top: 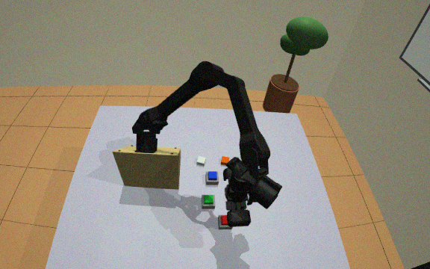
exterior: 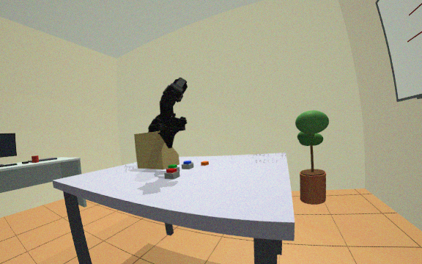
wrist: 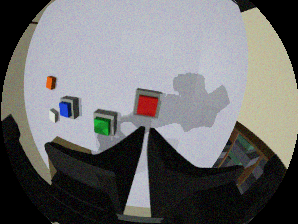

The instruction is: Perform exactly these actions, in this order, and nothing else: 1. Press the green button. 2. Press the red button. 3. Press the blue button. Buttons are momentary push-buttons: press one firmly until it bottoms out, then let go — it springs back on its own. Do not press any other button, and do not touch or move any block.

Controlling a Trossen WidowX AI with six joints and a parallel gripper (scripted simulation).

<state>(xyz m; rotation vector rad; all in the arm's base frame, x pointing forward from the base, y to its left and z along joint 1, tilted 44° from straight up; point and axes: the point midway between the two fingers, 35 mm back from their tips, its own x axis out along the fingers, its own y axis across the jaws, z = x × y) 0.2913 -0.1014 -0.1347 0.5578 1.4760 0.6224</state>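
The blue button is 5 cm behind my gripper tip, 19 cm to the left of it and 10 cm below it. Round my gripper tip: red button: 10 cm below; then green button: 7 cm behind, 8 cm to the left, 10 cm below; then orange block: 28 cm to the left, 12 cm below.
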